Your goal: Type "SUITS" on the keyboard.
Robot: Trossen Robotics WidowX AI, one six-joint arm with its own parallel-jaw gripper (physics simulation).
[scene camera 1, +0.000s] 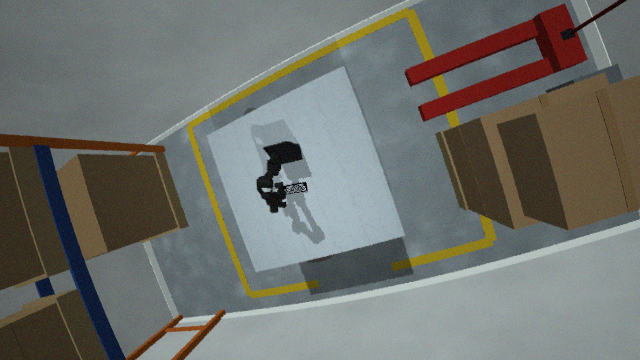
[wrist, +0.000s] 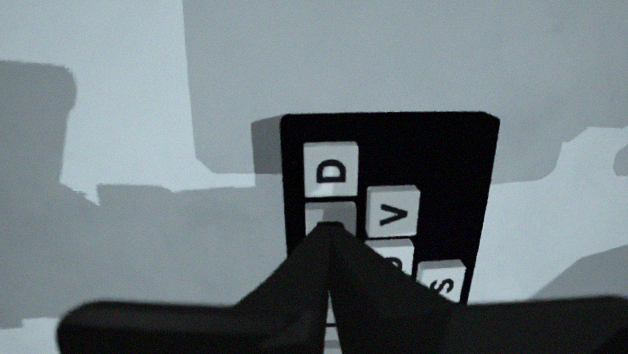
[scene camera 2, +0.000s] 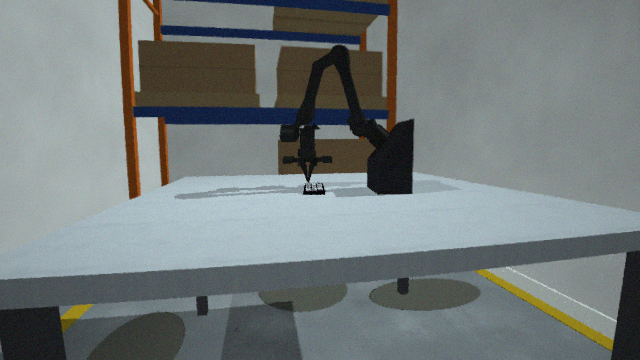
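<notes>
From scene camera 2 I can see my gripper (scene camera 2: 308, 182). The wrist camera's got the gripper (wrist: 327, 239) too, and there's a black keyboard (wrist: 448, 155) in that view.
</notes>
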